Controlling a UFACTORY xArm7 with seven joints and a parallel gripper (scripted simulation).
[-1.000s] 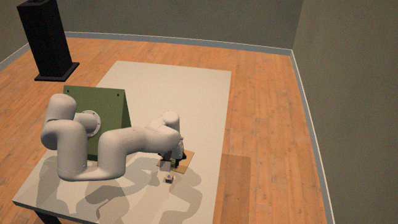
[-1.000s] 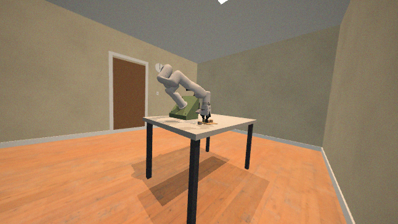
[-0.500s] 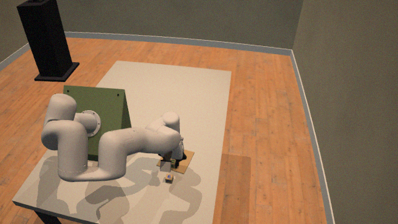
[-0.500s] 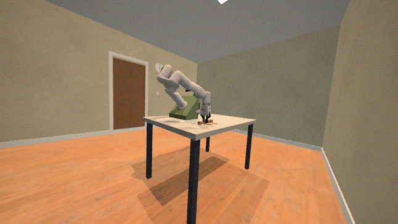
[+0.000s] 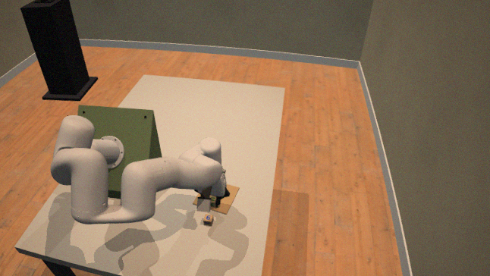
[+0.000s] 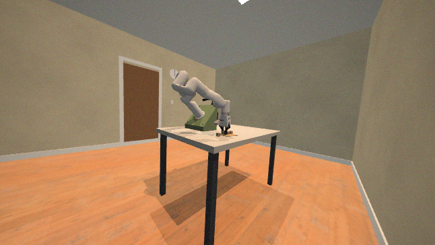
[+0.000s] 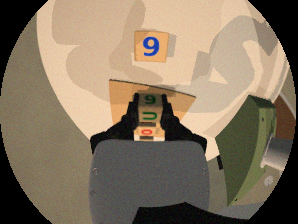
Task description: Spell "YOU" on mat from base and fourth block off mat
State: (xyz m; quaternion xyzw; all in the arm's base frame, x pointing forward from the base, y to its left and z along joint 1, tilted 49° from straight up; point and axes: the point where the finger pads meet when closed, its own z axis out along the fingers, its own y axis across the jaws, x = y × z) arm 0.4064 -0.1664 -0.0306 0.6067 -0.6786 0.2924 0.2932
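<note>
Now: hand 10 mm short of the red block, 50 mm to the right of it and 10 mm above it. Round my hand: tan mat (10 mm ahead, 50 mm to the left, 30 mm below).
</note>
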